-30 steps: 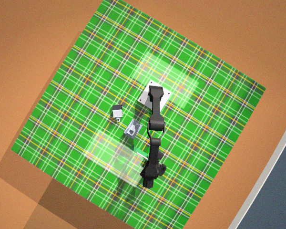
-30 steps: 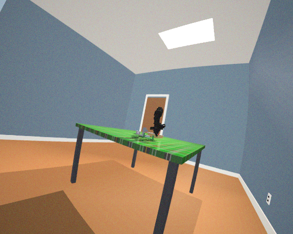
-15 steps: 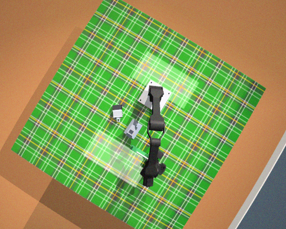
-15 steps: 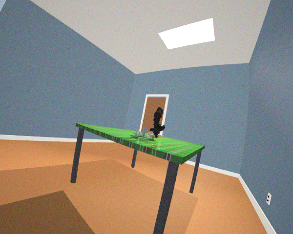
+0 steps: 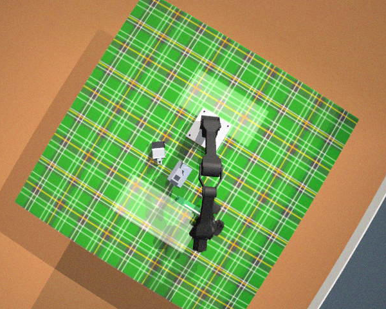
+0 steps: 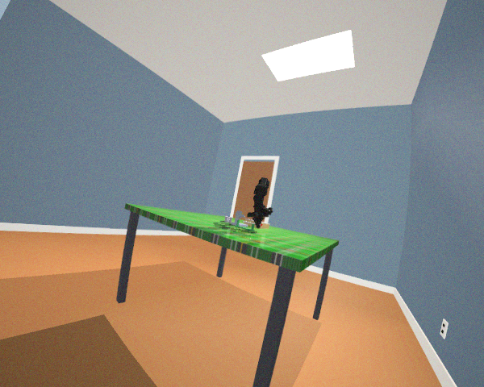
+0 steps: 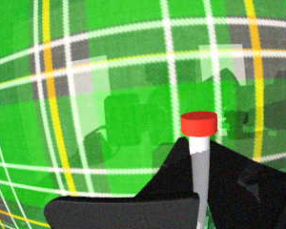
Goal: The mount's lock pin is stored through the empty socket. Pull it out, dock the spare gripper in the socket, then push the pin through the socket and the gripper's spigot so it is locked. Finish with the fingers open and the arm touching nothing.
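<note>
Right now the green translucent block is 10 cm to the right of my gripper tip and 1 cm behind it. Also, from my gripper tip: spare gripper 35 cm to the right, 17 cm behind; then socket 21 cm to the right, 11 cm behind, 3 cm above.
</note>
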